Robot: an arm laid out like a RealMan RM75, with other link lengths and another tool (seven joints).
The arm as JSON. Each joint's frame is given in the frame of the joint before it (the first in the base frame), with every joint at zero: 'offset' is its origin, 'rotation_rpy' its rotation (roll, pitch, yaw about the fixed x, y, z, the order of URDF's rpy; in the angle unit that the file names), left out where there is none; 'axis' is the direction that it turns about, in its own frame. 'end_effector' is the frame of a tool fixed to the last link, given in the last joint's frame.
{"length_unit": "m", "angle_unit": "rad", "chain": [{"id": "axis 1", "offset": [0.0, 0.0, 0.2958], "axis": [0.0, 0.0, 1.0]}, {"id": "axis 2", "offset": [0.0, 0.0, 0.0], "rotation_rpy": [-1.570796, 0.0, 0.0], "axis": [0.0, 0.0, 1.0]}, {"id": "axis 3", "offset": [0.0, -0.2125, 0.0], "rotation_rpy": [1.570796, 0.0, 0.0], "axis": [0.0, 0.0, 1.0]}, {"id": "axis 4", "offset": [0.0, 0.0, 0.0], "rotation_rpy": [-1.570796, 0.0, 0.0], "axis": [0.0, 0.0, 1.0]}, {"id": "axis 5", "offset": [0.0, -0.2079, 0.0], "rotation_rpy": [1.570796, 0.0, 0.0], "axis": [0.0, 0.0, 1.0]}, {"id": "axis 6", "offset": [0.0, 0.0, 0.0], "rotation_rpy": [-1.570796, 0.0, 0.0], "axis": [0.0, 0.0, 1.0]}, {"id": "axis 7", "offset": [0.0, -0.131, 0.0], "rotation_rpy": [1.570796, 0.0, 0.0], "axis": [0.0, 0.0, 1.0]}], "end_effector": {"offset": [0.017, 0.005, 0.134], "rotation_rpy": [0.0, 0.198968, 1.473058]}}
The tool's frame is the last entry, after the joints.
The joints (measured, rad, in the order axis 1, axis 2, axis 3, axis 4, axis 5, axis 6, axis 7), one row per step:
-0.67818, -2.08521, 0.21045, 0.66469, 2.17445, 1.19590, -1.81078
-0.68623, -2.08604, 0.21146, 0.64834, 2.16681, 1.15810, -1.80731
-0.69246, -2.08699, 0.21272, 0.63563, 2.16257, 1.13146, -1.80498
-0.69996, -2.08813, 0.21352, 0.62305, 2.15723, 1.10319, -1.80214
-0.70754, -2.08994, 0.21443, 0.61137, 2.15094, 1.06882, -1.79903
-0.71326, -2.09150, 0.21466, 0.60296, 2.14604, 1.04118, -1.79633
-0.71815, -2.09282, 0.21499, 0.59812, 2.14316, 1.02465, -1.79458
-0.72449, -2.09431, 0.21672, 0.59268, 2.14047, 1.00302, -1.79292
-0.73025, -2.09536, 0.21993, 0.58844, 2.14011, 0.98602, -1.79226
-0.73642, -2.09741, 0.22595, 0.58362, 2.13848, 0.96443, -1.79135
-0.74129, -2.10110, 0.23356, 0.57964, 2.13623, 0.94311, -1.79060
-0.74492, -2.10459, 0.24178, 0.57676, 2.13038, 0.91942, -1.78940
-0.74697, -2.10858, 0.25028, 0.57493, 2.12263, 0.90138, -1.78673
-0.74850, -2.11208, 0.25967, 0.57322, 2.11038, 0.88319, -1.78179
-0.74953, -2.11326, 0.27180, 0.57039, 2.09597, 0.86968, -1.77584
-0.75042, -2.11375, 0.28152, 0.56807, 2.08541, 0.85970, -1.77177
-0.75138, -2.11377, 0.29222, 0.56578, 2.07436, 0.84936, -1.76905
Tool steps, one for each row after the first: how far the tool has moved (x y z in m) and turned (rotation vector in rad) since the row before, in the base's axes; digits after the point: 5 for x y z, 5 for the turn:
-0.00257, 0.00533, -0.00053, 0.01491, 0.00168, 0.01789
-0.00161, 0.00346, -0.00130, 0.00797, 0.00124, 0.01245
-0.00126, 0.00392, -0.00095, 0.00970, 0.00135, 0.01232
-0.00237, 0.00453, -0.00024, 0.01357, 0.00373, 0.01638
-0.00222, 0.00350, 0.00012, 0.01153, 0.00365, 0.01373
-0.00053, 0.00234, -0.00012, 0.00652, 0.00230, 0.00662
-0.00075, 0.00300, -0.00016, 0.00761, 0.00483, 0.00841
-0.00020, 0.00233, -0.00069, 0.00364, 0.00578, 0.00537
-0.00034, 0.00264, -0.00119, 0.00409, 0.00755, 0.00677
-0.00040, 0.00210, -0.00195, 0.00285, 0.00716, 0.00695
-0.00111, 0.00239, -0.00067, 0.00704, 0.00707, 0.00900
-0.00033, 0.00164, -0.00096, 0.00545, 0.00490, 0.00536
-0.00011, 0.00190, -0.00010, 0.00824, 0.00434, 0.00431
0.00083, 0.00170, -0.00002, 0.00598, 0.00408, -0.00014
0.00068, 0.00127, -0.00006, 0.00390, 0.00335, -0.00030
0.00070, 0.00140, 0.00014, 0.00403, 0.00286, 0.00015

